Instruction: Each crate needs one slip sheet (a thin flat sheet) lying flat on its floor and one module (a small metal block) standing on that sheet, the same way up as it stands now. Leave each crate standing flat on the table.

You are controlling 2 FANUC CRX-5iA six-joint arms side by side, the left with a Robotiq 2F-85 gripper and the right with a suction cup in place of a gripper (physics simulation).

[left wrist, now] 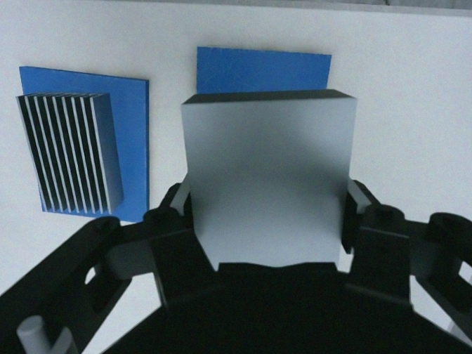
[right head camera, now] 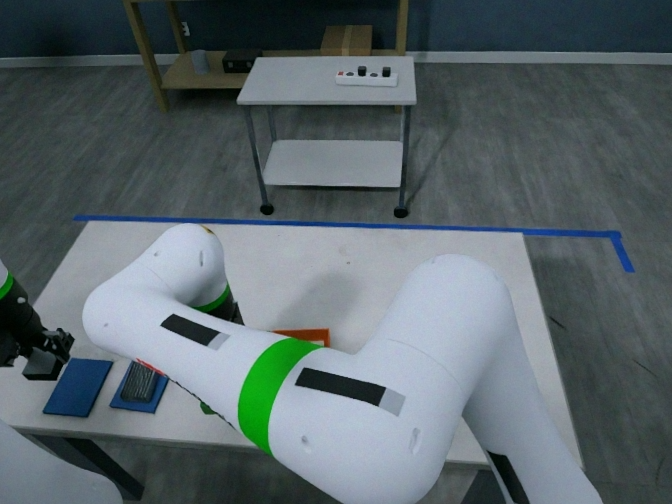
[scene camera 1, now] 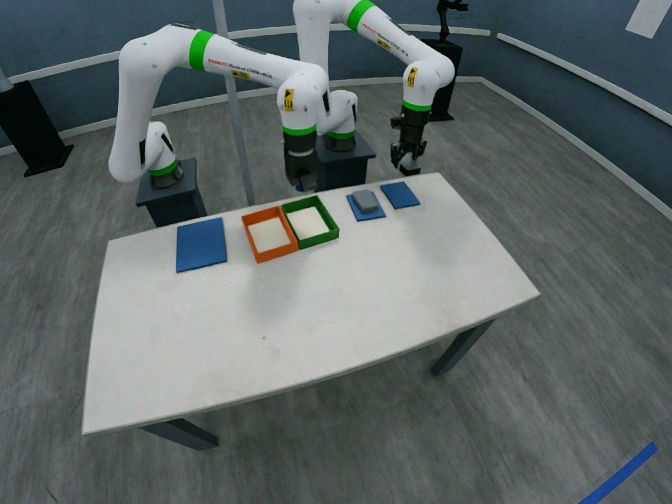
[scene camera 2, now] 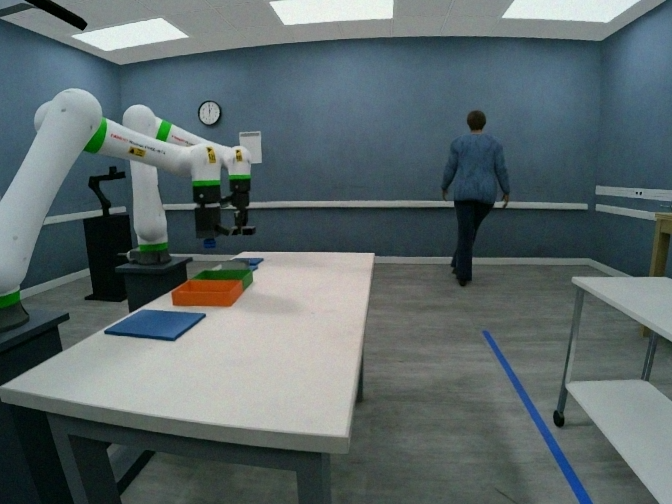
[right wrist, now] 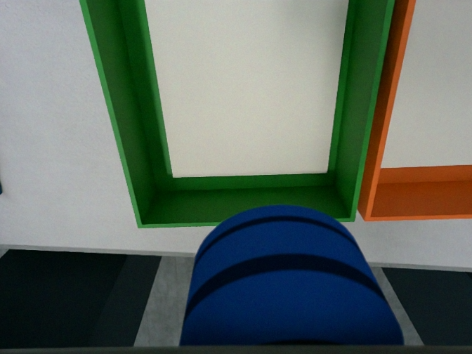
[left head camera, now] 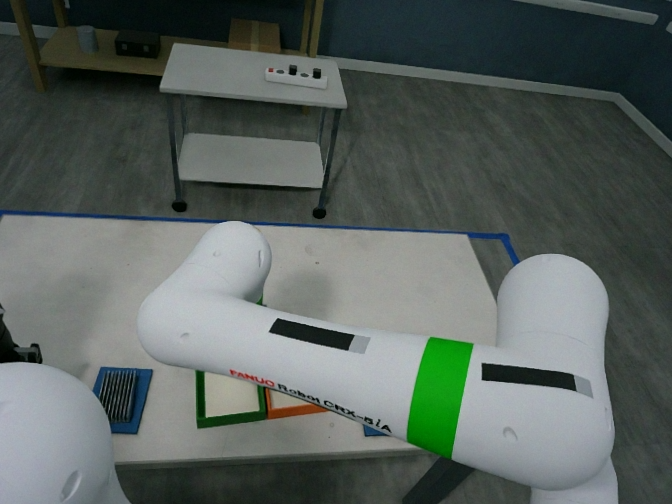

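The green crate point(scene camera 1: 320, 239) point(right wrist: 125, 100) and the orange crate point(scene camera 1: 276, 252) point(right wrist: 425, 200) stand side by side, flat on the table. A cream slip sheet point(scene camera 1: 308, 222) point(right wrist: 250, 90) lies flat in the green one, another sheet point(scene camera 1: 269, 234) point(right wrist: 430, 100) in the orange one. My left gripper point(scene camera 1: 408, 161) point(right head camera: 48, 347) is shut on a grey module point(left wrist: 272, 150) point(right head camera: 42, 364), held in the air near the table's far right edge in scene camera 1. A second, finned module point(left wrist: 75, 150) point(left head camera: 119, 396) stands on a blue mat point(left wrist: 132, 150). My right suction cup point(right wrist: 295, 280) point(scene camera 1: 299, 188) carries nothing, above the green crate's edge.
A bare blue mat point(scene camera 1: 400, 194) point(right head camera: 78, 387) lies beside the module's mat. A larger blue mat point(scene camera 1: 200, 244) point(scene camera 2: 154, 324) lies left of the orange crate in scene camera 1. My right arm hides much of the crates in both head views. A person point(scene camera 2: 475, 168) stands beyond the table.
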